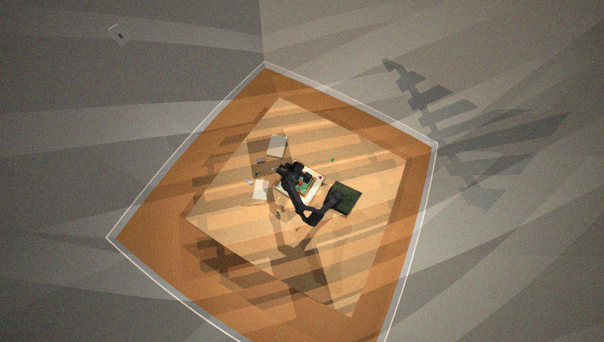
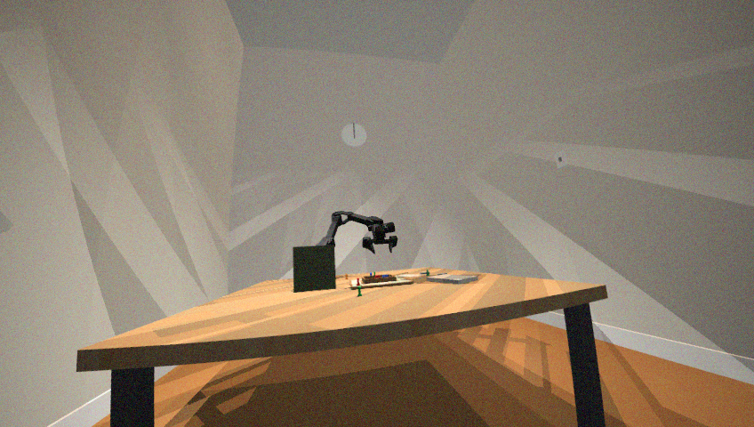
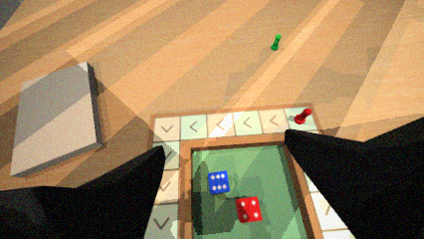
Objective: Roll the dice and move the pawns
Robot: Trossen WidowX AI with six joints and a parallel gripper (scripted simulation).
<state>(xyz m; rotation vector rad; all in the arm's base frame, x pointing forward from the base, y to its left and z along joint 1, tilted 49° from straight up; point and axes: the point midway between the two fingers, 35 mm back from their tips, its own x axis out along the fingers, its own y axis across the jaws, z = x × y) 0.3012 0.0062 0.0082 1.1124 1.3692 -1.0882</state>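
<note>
My gripper tip is now 140 mm past the red pawn, 80 mm to the left of it and 120 mm above it. Round my gripper tip: green tray (30 mm behind, 30 mm to the left, 140 mm below); then white pad (290 mm ahead, 120 mm to the right, 140 mm below).
</note>
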